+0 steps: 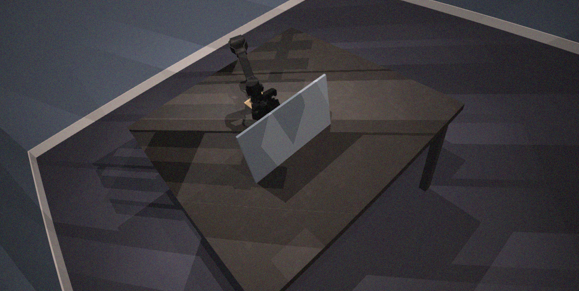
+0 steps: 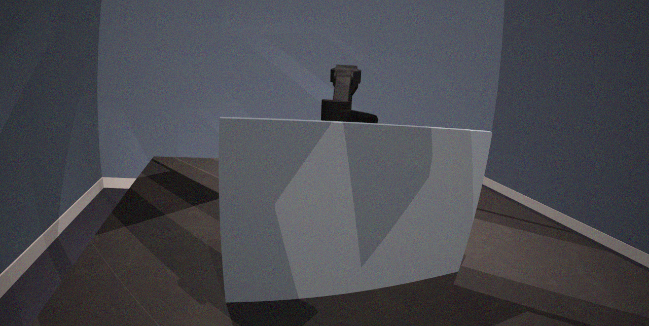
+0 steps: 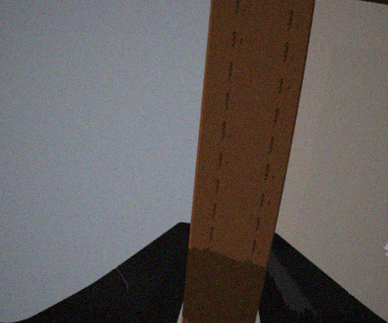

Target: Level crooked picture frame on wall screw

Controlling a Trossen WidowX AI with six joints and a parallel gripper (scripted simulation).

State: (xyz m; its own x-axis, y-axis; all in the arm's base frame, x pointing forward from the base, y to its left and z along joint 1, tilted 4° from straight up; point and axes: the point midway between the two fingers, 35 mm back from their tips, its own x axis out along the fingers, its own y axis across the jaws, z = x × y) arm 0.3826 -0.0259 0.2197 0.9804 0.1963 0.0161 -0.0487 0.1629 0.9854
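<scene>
Now: gripper tip 10 mm short of the wooden picture frame, 10 mm to the left of it and 50 mm above it. Round my gripper tip: grey wall panel: 20 mm ahead, 10 mm to the left, 60 mm below.
</scene>
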